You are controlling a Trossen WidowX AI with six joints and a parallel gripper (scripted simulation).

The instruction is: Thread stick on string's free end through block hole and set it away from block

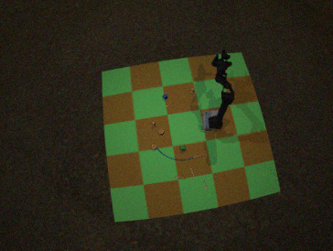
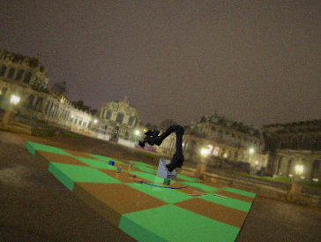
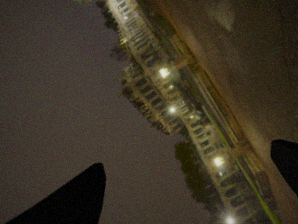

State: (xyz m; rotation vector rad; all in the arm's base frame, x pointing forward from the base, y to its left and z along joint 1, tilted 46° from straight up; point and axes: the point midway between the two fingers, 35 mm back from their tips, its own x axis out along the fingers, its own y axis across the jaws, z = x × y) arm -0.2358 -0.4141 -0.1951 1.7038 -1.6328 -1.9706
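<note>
The green block is 490 mm ahead of my gripper tip, 580 mm to the left of it and 260 mm below it. Also, from my gripper tip: small wooden bit 280 mm ahead, 140 mm to the left, 260 mm below; thin wooden stick 410 mm ahead, 680 mm to the left, 270 mm below; blue object 500 mm ahead, 140 mm to the left, 260 mm below.
</note>
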